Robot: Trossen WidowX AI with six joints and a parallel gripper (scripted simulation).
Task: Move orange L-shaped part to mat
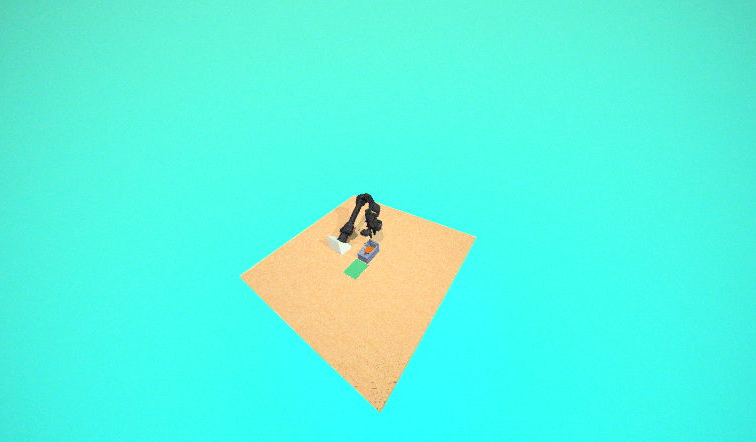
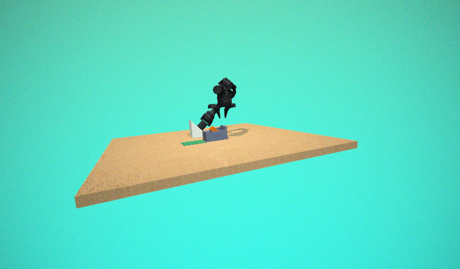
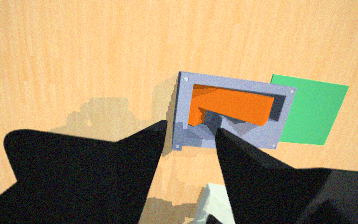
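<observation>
My gripper tip is 4 cm to the left of the orange L-shaped part and 10 cm above it. From my gripper tip the other things lie so: green mat 1 cm ahead, 22 cm to the right, 16 cm below.
</observation>
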